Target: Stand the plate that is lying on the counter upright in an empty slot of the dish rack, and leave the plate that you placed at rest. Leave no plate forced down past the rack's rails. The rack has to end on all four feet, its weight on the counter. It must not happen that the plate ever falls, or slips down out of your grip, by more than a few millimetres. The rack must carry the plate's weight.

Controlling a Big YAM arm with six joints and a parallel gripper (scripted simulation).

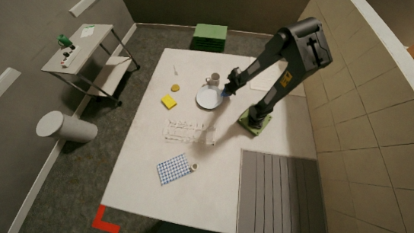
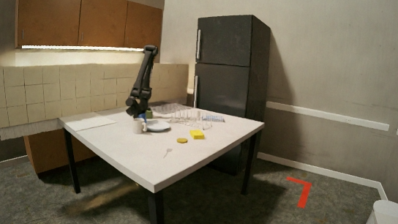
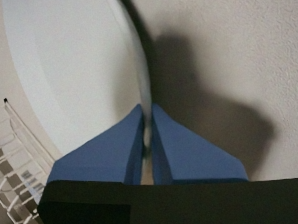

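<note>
My gripper is now 110 mm to the left of the white mug, 80 mm short of it and 10 mm below it. Round my hand: white cup 520 mm to the left, 60 mm ahead, 10 mm below; then spoon 440 mm ahead, 180 mm to the right, 30 mm below; then yellow disc 370 mm ahead, 20 mm below.
</note>
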